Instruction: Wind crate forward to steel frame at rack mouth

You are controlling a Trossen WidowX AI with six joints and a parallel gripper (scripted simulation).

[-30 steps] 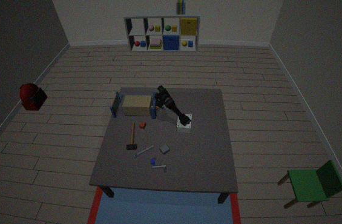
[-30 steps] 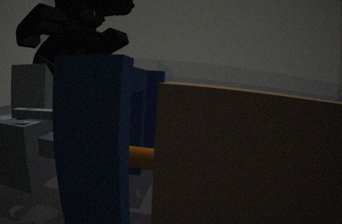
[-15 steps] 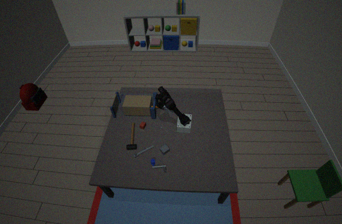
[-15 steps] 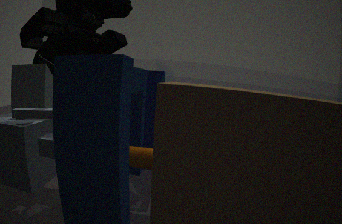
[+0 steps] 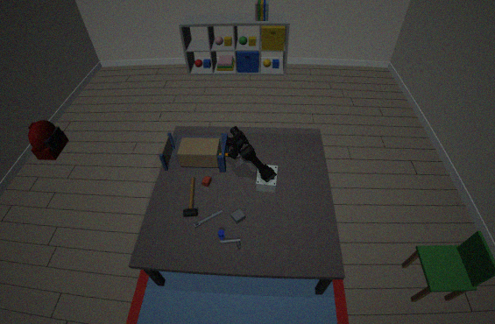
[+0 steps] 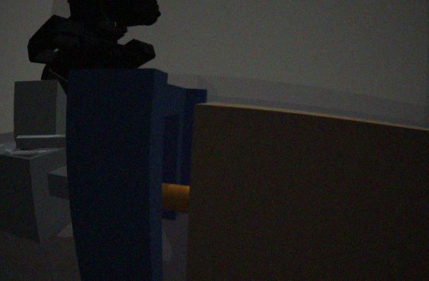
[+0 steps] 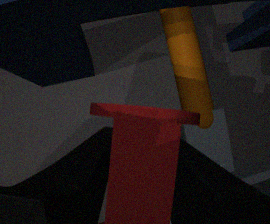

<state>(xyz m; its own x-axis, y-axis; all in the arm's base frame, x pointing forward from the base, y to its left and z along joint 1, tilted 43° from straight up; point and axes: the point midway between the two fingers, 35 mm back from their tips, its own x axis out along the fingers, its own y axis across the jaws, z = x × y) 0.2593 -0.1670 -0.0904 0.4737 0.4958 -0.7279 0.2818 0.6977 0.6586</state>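
The grey winch handle lies 4 cm behind my gripper tip, 2 cm to the right of it and 3 cm below it. Round my gripper tip: red knob: 1 cm behind; then grey winch: 11 cm behind, 7 cm to the right, 10 cm below; then blue steel frame: 7 cm ahead, 6 cm to the right, 3 cm below.
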